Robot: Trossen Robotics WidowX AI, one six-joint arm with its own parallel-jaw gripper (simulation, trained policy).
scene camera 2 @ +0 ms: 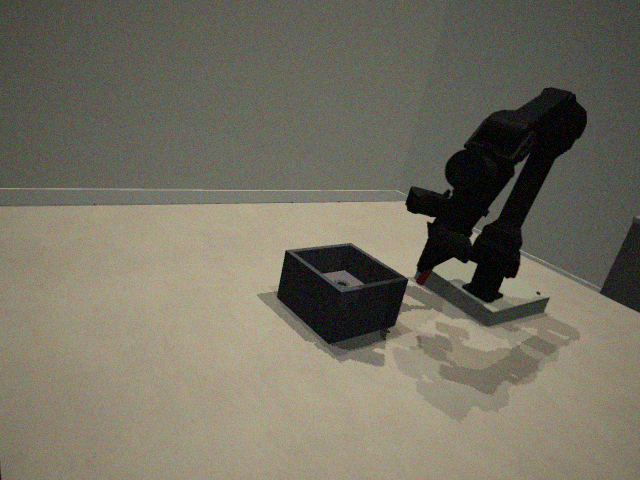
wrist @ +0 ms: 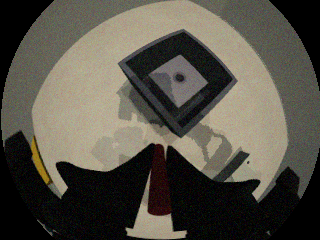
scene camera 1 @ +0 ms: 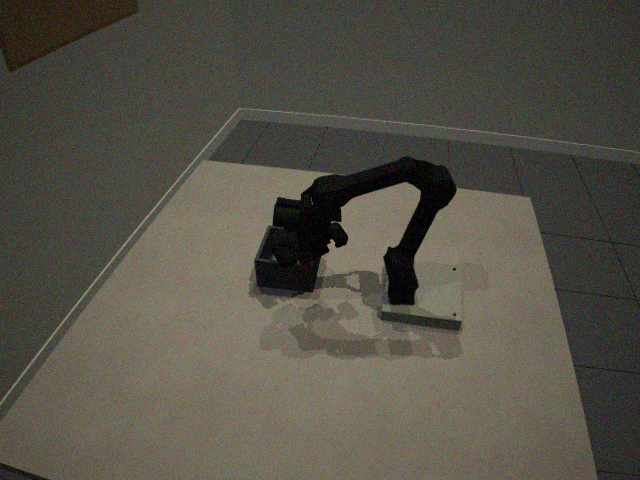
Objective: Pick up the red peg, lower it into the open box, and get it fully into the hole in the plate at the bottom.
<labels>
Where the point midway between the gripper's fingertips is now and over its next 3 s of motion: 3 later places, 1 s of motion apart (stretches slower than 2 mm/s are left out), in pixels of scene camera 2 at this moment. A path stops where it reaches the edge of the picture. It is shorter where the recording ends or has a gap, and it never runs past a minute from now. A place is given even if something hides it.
The gripper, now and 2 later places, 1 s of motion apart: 419, 269; 356, 257; 326, 273
</labels>
